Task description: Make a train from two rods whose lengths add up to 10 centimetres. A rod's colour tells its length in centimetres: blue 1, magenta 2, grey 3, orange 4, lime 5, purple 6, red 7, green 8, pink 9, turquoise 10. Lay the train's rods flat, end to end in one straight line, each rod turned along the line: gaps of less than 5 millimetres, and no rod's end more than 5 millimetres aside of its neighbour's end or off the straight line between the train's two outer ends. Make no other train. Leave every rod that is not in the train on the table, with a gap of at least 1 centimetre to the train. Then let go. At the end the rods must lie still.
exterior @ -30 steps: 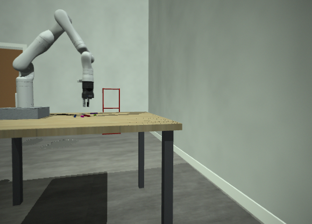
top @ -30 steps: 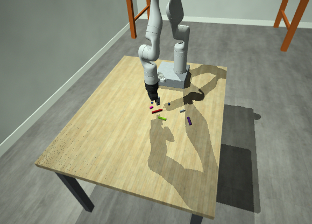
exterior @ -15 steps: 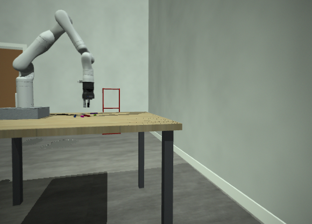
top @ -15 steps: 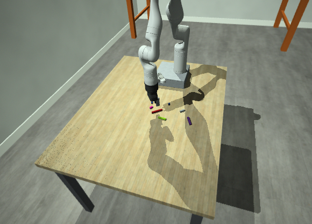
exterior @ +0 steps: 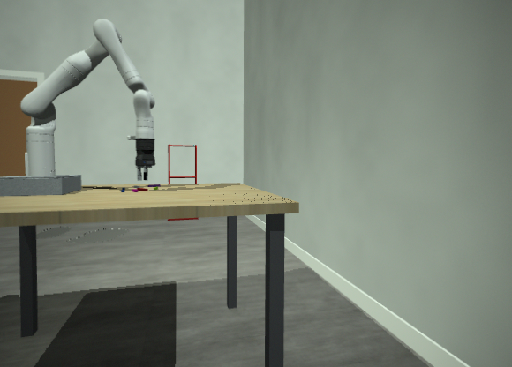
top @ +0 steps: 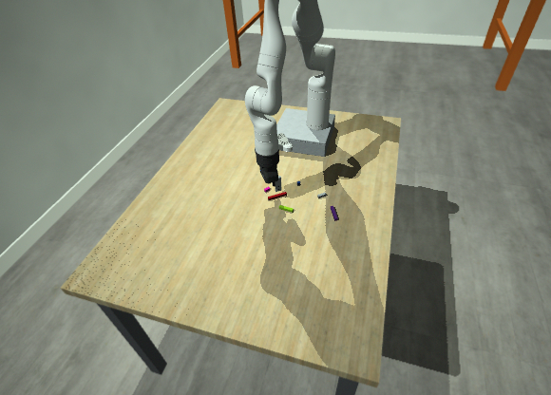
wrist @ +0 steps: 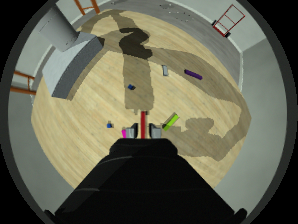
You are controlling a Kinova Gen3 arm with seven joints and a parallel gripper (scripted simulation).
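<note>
The red rod lies 6 cm below my hand. The rest, counted from my hand: grey rod 4 cm behind, 16 cm to the left, 6 cm below; then lime rod 5 cm ahead, 4 cm to the left, 6 cm below; then magenta rod 3 cm behind, 5 cm to the right, 6 cm below.
</note>
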